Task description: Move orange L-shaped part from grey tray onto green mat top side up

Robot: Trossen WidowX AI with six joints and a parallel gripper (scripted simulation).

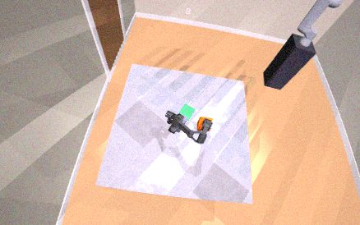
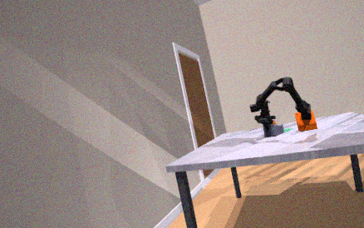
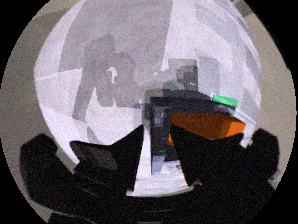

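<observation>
My gripper tip is 50 mm to the left of the orange L-shaped part and 20 mm past it. From my gripper tip the other things lie so: green mat 210 mm to the right, 70 mm behind, 60 mm below.
</observation>
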